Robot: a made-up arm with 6 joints. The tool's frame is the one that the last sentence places.
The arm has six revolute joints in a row. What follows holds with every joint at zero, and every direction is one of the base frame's.
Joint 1 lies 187.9 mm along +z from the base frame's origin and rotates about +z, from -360.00 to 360.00 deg.
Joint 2 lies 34.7 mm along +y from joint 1 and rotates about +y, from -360.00 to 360.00 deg.
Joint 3 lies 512.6 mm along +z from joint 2 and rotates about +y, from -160.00 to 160.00 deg.
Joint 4 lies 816.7 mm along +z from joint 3 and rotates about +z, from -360.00 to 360.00 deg.
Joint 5 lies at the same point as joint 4 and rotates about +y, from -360.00 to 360.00 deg.
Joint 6 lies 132.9 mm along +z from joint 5 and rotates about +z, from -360.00 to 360.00 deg.
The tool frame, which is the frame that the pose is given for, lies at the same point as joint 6; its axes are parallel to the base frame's.
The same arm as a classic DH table. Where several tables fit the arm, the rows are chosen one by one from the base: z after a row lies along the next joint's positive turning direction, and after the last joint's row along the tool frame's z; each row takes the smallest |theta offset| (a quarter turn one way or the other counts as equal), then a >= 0, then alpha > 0; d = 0 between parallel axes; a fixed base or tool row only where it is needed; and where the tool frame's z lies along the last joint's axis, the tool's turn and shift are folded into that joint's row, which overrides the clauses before.
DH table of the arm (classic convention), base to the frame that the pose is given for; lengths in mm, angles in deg. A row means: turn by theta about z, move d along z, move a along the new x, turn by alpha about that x. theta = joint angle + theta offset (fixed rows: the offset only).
joint 1: a 0, alpha -90, d 187.9, theta offset 0
joint 2: a 512.6, alpha 0, d 0, theta offset -90
joint 3: a 0, alpha 90, d 34.7, theta offset 90
joint 4: a 0, alpha -90, d 816.7, theta offset 0
joint 5: a 0, alpha 90, d 0, theta offset 0
joint 6: a 0, alpha 0, d 132.9, theta offset 0
Joint limits (deg, base to tool): -360..360 -360..360 -160..160 -360..360 -360..360 -360..360

